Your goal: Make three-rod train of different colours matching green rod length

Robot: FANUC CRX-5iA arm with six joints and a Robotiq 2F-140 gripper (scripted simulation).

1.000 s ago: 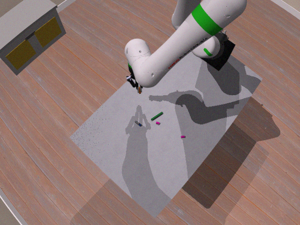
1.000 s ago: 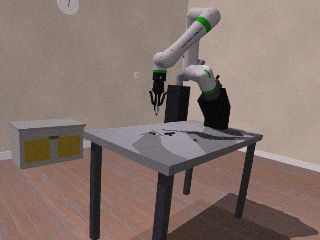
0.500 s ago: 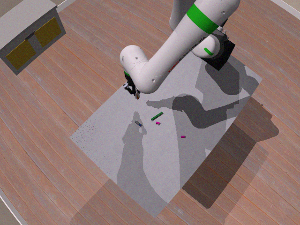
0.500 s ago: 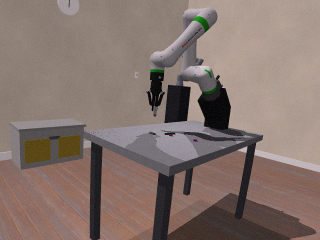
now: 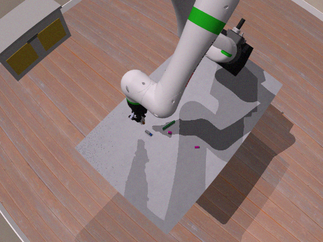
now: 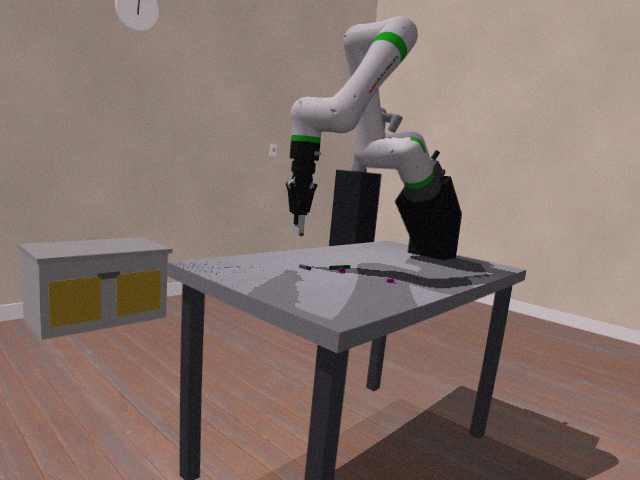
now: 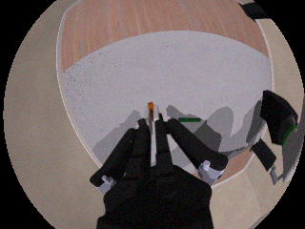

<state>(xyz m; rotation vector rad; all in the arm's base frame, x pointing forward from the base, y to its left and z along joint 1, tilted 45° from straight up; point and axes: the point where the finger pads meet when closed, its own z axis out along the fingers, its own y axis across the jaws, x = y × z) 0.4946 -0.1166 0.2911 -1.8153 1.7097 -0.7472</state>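
Right now the grey rod is 13 cm below my hand and 4 cm to the left of it. The rest, counted from my hand: small blue rod: 13 cm below, 6 cm to the left; then orange rod: 3 cm below; then green rod: 13 cm below, 11 cm behind, 10 cm to the left.
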